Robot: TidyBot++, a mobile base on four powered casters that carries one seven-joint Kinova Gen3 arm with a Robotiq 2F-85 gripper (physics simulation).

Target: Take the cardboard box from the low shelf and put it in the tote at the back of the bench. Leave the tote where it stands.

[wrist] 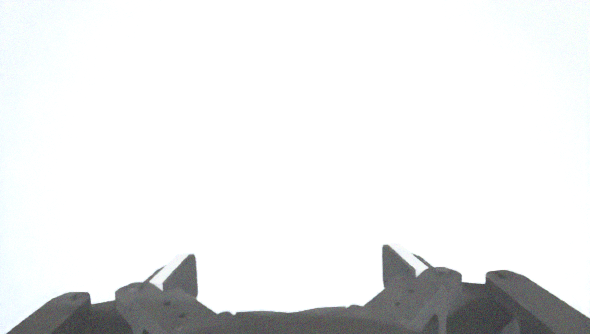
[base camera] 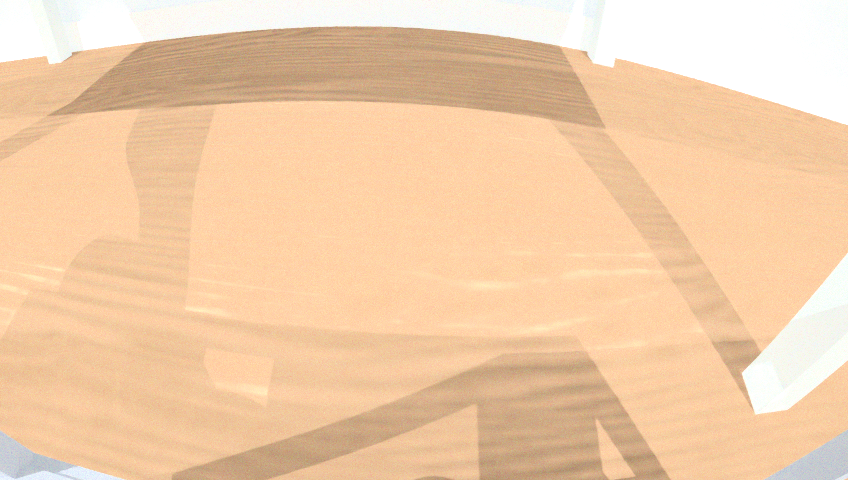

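Note:
My gripper is open in the wrist view, with its two dark fingers wide apart at the bottom and a plain white surface behind them. Nothing is between the fingers. The cardboard box, the tote and the low shelf cannot be made out in the wrist view or the base camera view. The gripper does not show in the base camera view.
In the base camera view, a wood-grain floor carries several shadows. White legs stand at the back left, at the back right and near the right edge. A pale wall or panel rises behind.

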